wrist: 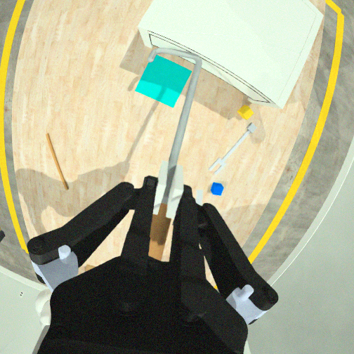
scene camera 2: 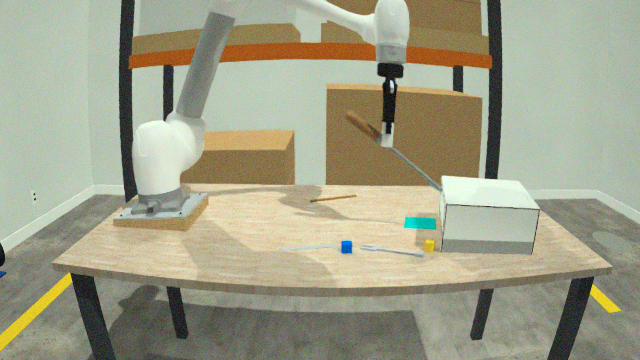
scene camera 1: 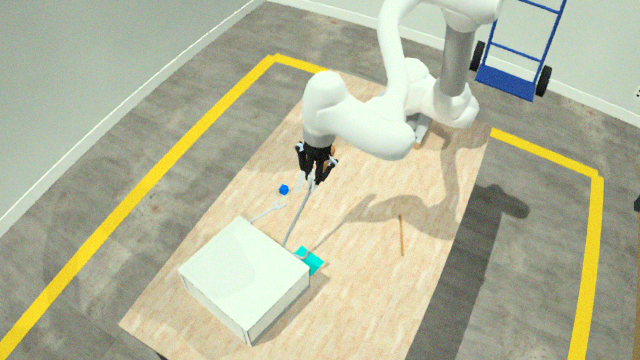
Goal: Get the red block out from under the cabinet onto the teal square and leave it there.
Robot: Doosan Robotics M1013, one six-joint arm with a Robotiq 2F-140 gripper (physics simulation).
Labels:
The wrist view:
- my gripper: 168,173
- hook tool: 160,223
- teal square: 163,80

